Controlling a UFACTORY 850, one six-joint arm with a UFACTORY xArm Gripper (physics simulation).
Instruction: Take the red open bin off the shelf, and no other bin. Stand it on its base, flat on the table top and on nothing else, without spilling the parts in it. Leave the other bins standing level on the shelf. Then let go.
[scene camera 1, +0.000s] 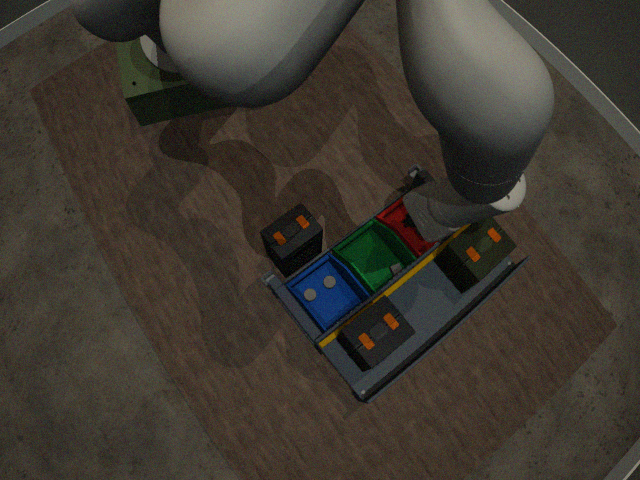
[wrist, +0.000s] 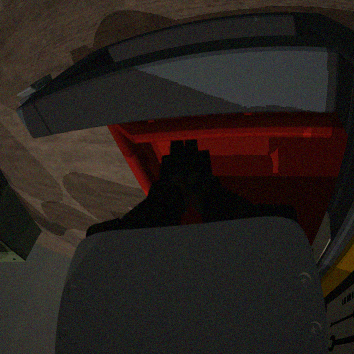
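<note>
The red open bin (scene camera 1: 404, 235) (wrist: 253, 140) stands on the grey shelf (scene camera 1: 425, 305) (wrist: 105, 102) at the right end of a row of three bins. My gripper (scene camera 1: 408, 222) (wrist: 186, 150) is shut with nothing between its fingers. The dark fingers reach down into the red bin's opening, close to its far wall; I cannot tell if they touch it. The gripper body hides much of the bin, and I see no parts in it. The green bin (scene camera 1: 370, 254) and the blue bin (scene camera 1: 337, 307), which holds two grey discs, stand level beside it.
A yellow rail (scene camera 1: 394, 286) (wrist: 337, 274) runs along the shelf behind the bins. A black box (scene camera 1: 375, 333) and a dark olive box (scene camera 1: 480, 250) sit on the shelf's other side. Another black box (scene camera 1: 291, 238) stands on the table beside the blue bin. The arm looms overhead.
</note>
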